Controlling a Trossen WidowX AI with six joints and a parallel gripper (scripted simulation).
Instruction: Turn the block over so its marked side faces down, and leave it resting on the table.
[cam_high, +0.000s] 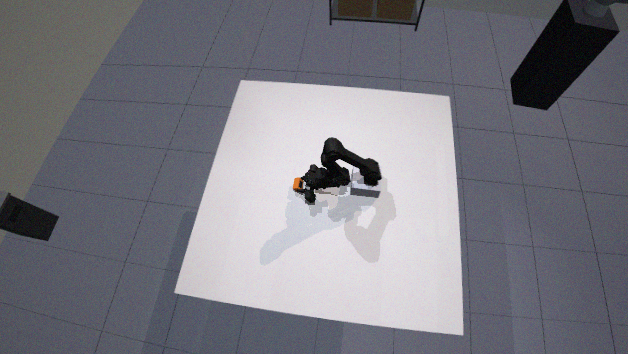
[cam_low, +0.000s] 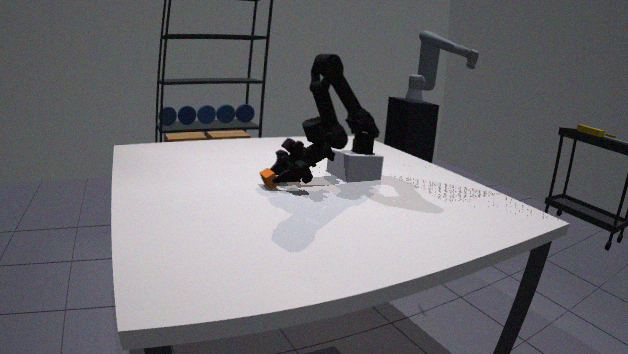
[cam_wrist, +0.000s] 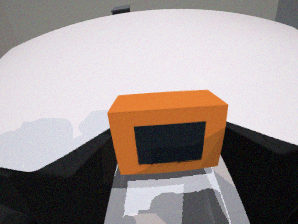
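My gripper tip is now 10 mm past the orange block.
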